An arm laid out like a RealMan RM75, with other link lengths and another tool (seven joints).
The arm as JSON. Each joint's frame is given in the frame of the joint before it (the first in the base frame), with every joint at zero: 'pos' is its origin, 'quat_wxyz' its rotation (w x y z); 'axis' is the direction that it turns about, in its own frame. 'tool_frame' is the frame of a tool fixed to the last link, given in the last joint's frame.
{
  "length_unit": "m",
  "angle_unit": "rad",
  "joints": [
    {
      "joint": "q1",
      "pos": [
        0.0,
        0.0,
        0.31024
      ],
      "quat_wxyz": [
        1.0,
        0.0,
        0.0,
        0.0
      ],
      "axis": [
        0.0,
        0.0,
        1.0
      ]
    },
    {
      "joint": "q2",
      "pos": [
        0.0,
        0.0,
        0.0
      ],
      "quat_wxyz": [
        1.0,
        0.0,
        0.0,
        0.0
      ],
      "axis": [
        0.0,
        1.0,
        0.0
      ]
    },
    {
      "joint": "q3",
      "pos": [
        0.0,
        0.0,
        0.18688
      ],
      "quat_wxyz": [
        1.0,
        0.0,
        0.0,
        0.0
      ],
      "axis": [
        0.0,
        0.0,
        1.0
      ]
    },
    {
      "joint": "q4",
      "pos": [
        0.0,
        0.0,
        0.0
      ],
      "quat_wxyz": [
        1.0,
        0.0,
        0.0,
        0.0
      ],
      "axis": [
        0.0,
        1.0,
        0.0
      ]
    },
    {
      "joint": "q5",
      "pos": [
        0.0,
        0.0,
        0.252
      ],
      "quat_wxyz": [
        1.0,
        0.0,
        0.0,
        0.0
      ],
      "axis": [
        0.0,
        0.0,
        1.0
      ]
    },
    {
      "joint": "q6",
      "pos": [
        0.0,
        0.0,
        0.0
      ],
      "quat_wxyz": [
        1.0,
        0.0,
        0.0,
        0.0
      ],
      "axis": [
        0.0,
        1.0,
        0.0
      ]
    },
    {
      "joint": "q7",
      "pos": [
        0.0,
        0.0,
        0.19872
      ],
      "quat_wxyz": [
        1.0,
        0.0,
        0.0,
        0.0
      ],
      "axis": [
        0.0,
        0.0,
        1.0
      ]
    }
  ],
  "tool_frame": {
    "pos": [
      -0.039,
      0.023,
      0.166
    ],
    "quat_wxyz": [
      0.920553,
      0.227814,
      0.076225,
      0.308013
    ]
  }
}
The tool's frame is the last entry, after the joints.
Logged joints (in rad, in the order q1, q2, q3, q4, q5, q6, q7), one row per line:
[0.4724, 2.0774, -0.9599, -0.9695, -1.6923, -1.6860, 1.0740]
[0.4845, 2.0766, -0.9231, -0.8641, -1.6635, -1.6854, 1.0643]
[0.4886, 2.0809, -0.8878, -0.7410, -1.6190, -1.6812, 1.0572]
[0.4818, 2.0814, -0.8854, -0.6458, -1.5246, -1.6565, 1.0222]
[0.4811, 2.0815, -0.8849, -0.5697, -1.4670, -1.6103, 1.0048]
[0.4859, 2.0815, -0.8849, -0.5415, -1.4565, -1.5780, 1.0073]
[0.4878, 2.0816, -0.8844, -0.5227, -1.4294, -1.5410, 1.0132]
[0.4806, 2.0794, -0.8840, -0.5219, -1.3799, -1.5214, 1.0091]
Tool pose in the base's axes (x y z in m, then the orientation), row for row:
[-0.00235, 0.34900, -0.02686, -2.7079, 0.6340, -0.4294]
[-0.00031, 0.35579, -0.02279, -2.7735, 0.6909, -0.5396]
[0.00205, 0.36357, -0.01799, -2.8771, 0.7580, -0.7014]
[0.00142, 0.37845, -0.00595, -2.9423, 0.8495, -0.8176]
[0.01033, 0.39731, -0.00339, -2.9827, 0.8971, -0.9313]
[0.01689, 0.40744, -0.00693, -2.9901, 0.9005, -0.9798]
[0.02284, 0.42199, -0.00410, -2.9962, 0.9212, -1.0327]
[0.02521, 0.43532, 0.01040, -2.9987, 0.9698, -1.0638]
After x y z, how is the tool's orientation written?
As angles about the fixed x, y, z axes (roll, pitch, yaw), in radians.
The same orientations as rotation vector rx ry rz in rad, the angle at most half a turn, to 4 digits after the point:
[-2.4114, 0.7113, 0.6861]
[-2.3767, 0.8319, 0.7468]
[-2.3199, 0.9908, 0.8270]
[-2.2251, 1.0858, 0.9282]
[-2.1343, 1.1770, 0.9603]
[-2.0991, 1.2203, 0.9482]
[-2.0452, 1.2609, 0.9497]
[-1.9837, 1.2704, 0.9834]

